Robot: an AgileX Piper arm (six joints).
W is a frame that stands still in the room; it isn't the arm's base.
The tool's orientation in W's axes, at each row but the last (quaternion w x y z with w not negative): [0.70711, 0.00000, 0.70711, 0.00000]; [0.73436, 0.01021, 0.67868, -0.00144]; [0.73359, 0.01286, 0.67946, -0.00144]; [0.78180, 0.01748, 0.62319, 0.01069]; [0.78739, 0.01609, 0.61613, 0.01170]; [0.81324, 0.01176, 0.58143, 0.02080]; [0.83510, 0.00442, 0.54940, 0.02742]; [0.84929, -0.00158, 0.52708, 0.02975]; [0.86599, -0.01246, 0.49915, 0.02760]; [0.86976, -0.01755, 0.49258, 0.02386]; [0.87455, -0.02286, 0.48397, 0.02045]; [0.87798, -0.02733, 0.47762, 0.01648]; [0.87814, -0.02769, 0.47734, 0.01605]
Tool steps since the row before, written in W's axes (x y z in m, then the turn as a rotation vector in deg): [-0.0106, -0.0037, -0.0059, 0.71, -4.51, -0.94]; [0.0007, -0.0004, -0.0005, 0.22, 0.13, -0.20]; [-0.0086, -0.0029, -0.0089, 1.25, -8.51, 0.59]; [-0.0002, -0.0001, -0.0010, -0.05, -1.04, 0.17]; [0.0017, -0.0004, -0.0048, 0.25, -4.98, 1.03]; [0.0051, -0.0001, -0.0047, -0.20, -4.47, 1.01]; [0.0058, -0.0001, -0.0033, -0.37, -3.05, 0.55]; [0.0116, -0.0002, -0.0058, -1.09, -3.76, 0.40]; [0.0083, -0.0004, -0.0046, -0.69, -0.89, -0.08]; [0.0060, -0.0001, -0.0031, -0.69, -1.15, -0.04]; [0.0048, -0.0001, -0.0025, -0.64, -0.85, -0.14]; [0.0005, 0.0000, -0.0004, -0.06, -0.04, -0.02]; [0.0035, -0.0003, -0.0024, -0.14, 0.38, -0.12]
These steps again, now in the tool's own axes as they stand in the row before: [0.0059, -0.0037, -0.0106, 0.94, -4.51, 0.71]; [0.0005, -0.0004, 0.0007, 0.22, 0.13, 0.20]; [0.0082, -0.0032, -0.0092, -0.62, -8.47, 1.47]; [0.0009, -0.0001, -0.0004, -0.22, -1.03, 0.00]; [0.0050, -0.0006, 0.0005, -1.13, -4.93, 0.54]; [0.0061, -0.0004, 0.0033, -1.23, -4.42, 0.11]; [0.0053, -0.0005, 0.0040, -0.81, -3.01, -0.19]; [0.0103, -0.0010, 0.0078, -1.02, -3.68, -0.93]; [0.0081, -0.0009, 0.0048, -0.31, -0.85, -0.68]; [0.0057, -0.0004, 0.0035, -0.35, -1.11, -0.67]; [0.0047, -0.0003, 0.0027, -0.23, -0.81, -0.67]; [0.0006, 0.0000, 0.0002, -0.02, -0.04, -0.06]; [0.0039, -0.0004, 0.0016, 0.03, 0.39, -0.16]
